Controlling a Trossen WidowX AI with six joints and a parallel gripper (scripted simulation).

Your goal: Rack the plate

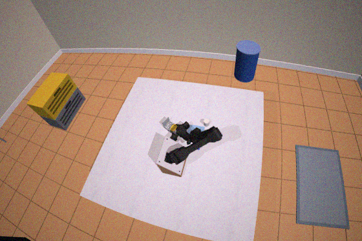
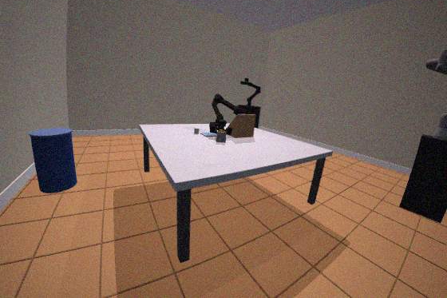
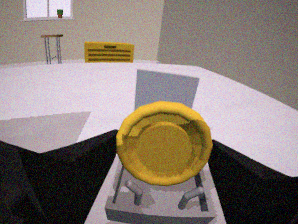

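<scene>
Right now the yellow plate is 10 mm to the right of my gripper tip. Also, from my gripper tip: blue spoon: 200 mm to the right, 130 mm behind, 50 mm below; grey dish rack: 30 mm below, 20 mm to the left, 10 mm ahead; light blue mat: 180 mm to the right, 50 mm below, 10 mm behind.
</scene>
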